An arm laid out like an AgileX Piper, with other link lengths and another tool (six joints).
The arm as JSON. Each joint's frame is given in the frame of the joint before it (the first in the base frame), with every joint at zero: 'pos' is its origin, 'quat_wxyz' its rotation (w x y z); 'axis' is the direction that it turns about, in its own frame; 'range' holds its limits. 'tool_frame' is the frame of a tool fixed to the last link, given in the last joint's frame.
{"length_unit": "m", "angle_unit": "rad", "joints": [
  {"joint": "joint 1", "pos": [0.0, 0.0, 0.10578], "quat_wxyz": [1.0, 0.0, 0.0, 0.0], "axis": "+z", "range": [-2.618, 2.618]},
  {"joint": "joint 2", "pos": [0.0, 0.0, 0.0], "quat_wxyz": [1.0, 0.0, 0.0, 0.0], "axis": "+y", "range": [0.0, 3.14]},
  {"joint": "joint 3", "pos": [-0.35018, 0.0, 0.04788], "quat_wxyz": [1.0, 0.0, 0.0, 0.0], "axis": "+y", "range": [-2.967, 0.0]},
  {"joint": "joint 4", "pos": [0.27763, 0.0, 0.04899], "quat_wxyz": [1.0, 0.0, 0.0, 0.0], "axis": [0.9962, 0.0, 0.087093], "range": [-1.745, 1.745]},
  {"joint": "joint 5", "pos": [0.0, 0.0, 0.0], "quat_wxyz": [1.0, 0.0, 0.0, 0.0], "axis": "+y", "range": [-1.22, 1.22]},
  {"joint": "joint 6", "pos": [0.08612, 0.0, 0.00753], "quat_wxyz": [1.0, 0.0, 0.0, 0.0], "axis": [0.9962, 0.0, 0.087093], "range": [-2.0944, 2.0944]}
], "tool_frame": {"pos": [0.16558, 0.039, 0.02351], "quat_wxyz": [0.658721, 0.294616, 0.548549, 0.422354]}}
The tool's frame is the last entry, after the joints.
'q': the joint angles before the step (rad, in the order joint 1, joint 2, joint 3, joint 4, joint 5, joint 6). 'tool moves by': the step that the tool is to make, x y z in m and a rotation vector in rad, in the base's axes. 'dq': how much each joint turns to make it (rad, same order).
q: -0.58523, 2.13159, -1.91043, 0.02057, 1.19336, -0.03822
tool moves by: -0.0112, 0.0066, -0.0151, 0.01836, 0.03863, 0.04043
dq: -0.00341, 0.00009, 0.04318, 0.00397, 0.00003, -0.04558
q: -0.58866, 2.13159, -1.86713, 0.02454, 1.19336, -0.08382
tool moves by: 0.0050, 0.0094, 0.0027, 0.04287, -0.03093, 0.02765
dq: -0.00765, -0.00016, 0.00094, 0.06328, -0.00002, -0.04749
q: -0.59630, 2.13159, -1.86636, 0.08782, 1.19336, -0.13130
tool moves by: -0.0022, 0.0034, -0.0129, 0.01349, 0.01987, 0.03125
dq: -0.00002, 0.01794, 0.00904, 0.00628, -0.00016, -0.03318
